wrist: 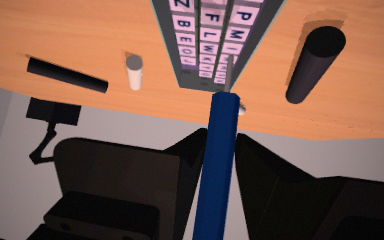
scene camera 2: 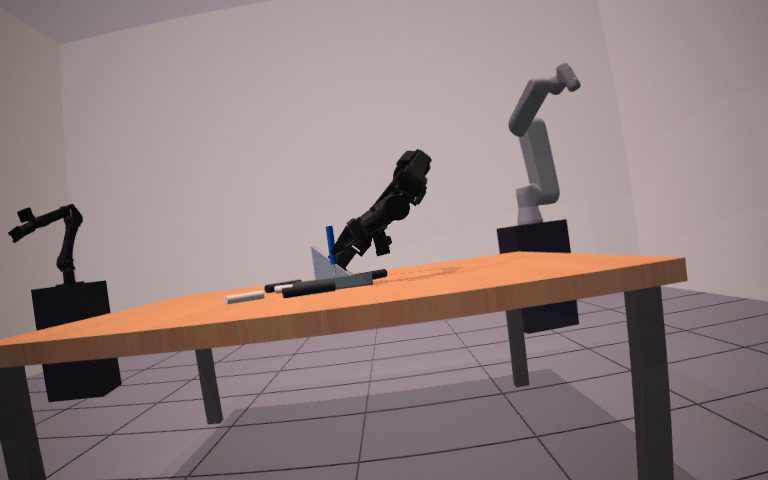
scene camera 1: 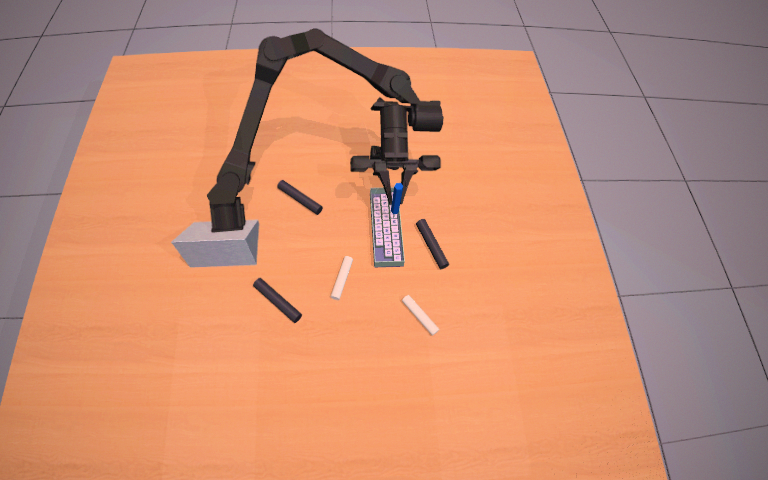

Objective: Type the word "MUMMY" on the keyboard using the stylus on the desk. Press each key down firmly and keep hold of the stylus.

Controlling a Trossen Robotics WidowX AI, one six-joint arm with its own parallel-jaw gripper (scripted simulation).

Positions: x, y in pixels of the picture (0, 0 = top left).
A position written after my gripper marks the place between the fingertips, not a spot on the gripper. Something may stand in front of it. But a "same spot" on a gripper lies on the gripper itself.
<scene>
My gripper shows in the wrist view, in scene camera 2 (332, 253) and in scene camera 1. One and the same spot on my gripper: (wrist: 103, 183) is (scene camera 1: 378, 175).
</scene>
